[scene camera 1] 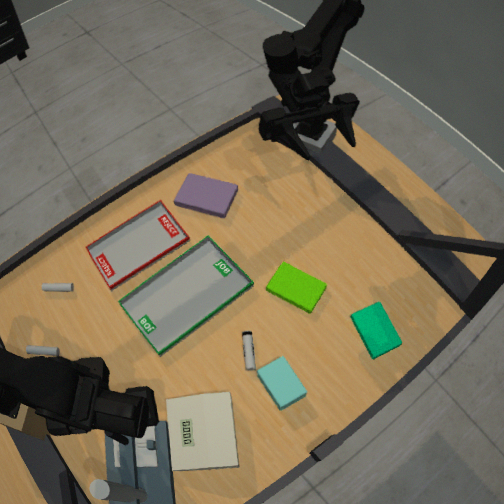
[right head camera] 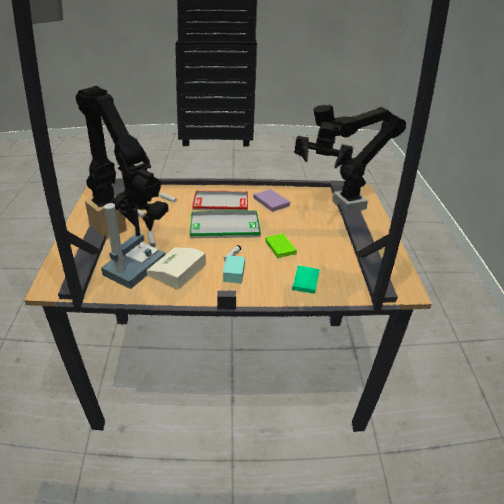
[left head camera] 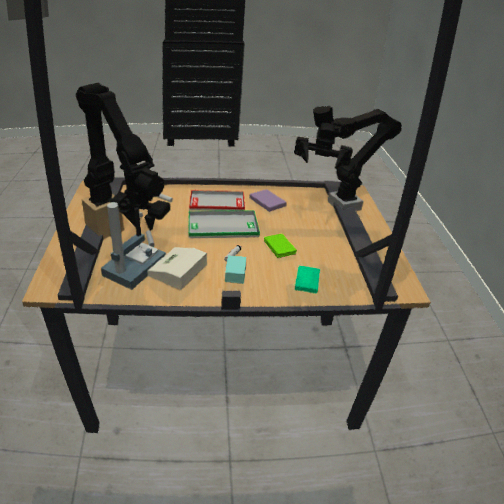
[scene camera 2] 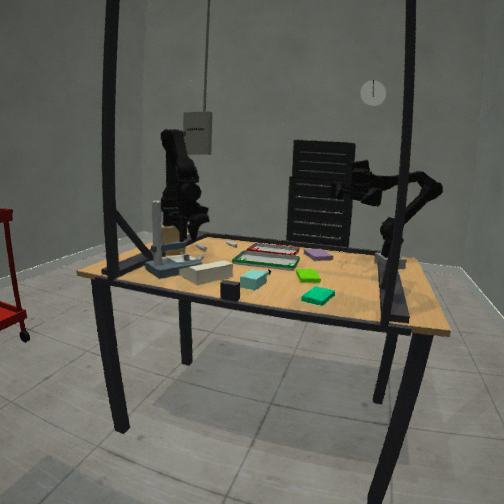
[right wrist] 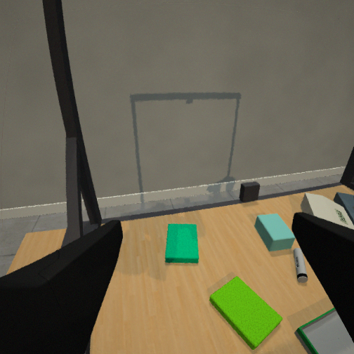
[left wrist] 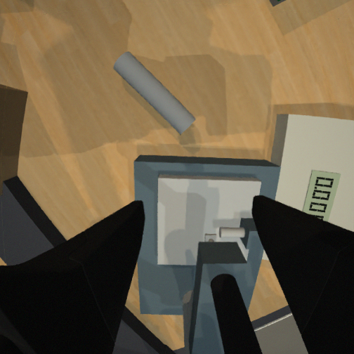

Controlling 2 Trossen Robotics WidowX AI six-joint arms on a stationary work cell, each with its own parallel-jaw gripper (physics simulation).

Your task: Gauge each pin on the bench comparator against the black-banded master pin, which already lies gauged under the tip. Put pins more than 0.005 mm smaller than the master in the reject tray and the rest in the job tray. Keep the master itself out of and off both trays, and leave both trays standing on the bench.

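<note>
My left gripper (left head camera: 145, 231) (left wrist: 197, 206) is open and empty above the blue comparator (left head camera: 117, 275) (left wrist: 150, 295). A plain grey pin (left head camera: 149, 237) (left wrist: 154, 92) is beside the comparator base, at or just above the bench. Two more grey pins, one nearer (scene camera 1: 42, 351) and one farther (scene camera 1: 57, 287), lie at the left. The black-banded master pin (left head camera: 233, 252) (scene camera 1: 249, 351) (right wrist: 300, 265) lies on the bench near the teal block. The reject tray (left head camera: 217, 199) (scene camera 1: 124, 224) and job tray (left head camera: 223, 234) (scene camera 1: 164, 270) stand empty. My right gripper (scene camera 1: 330, 151) (right wrist: 207, 225) is open and empty, raised at the right.
The cream readout box (left head camera: 178, 267) (scene camera 1: 202, 445) stands right of the comparator; its digits are partly hidden in the left wrist view. A teal block (scene camera 1: 282, 383), a lime block (scene camera 1: 296, 287), a green block (scene camera 1: 376, 330) and a purple block (scene camera 1: 206, 195) lie on the bench.
</note>
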